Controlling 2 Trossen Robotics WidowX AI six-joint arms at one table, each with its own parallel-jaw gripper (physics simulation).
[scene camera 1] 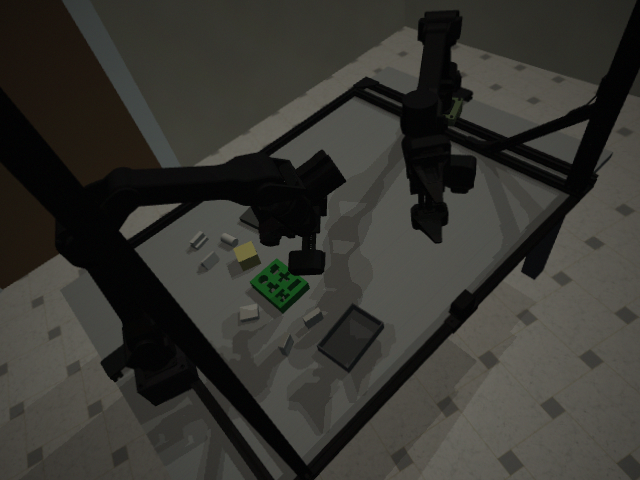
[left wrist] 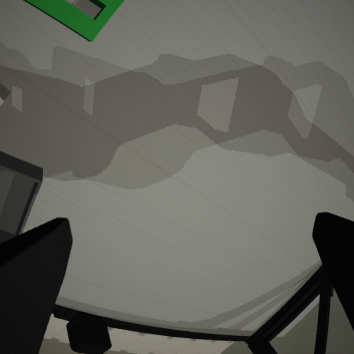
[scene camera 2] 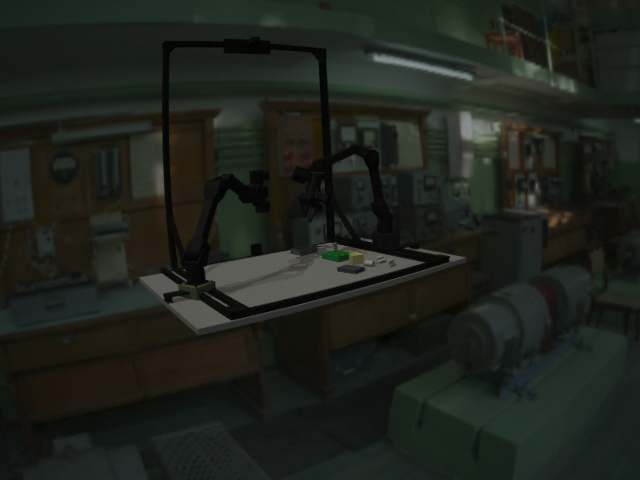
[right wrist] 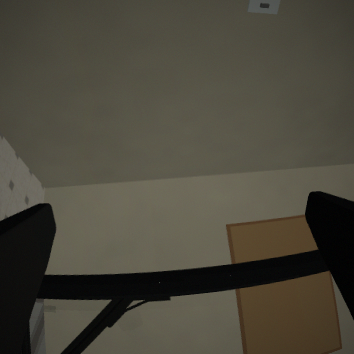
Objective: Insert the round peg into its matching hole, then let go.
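Note:
The round peg, a small white cylinder (scene camera 1: 229, 239) (scene camera 2: 368, 262), lies on its side beside the yellow cube. The green board (scene camera 1: 268, 296) (scene camera 2: 335, 255) (left wrist: 87, 29) lies flat, with its round hole (scene camera 1: 263, 279) near the left corner in scene camera 1; no peg shows in that hole. My left gripper (scene camera 1: 307, 262) (scene camera 2: 309, 208) (left wrist: 196, 229) is open and empty, above the table and apart from the peg; in scene camera 1 it shows just right of the board. My right gripper (scene camera 1: 430, 224) (right wrist: 182, 211) is open and empty, raised far from the board. The peg does not show in either wrist view.
The yellow cube (scene camera 1: 246, 255) (scene camera 2: 356, 257) stands between peg and board. White pieces (scene camera 1: 198, 240) (scene camera 1: 209, 259) (scene camera 1: 248, 312) (scene camera 1: 312, 317) (scene camera 1: 285, 343) lie around. A dark open tray (scene camera 1: 333, 360) (left wrist: 32, 171) is at the front; a dark flat piece (scene camera 1: 248, 218) (scene camera 2: 351, 268) lies behind the peg.

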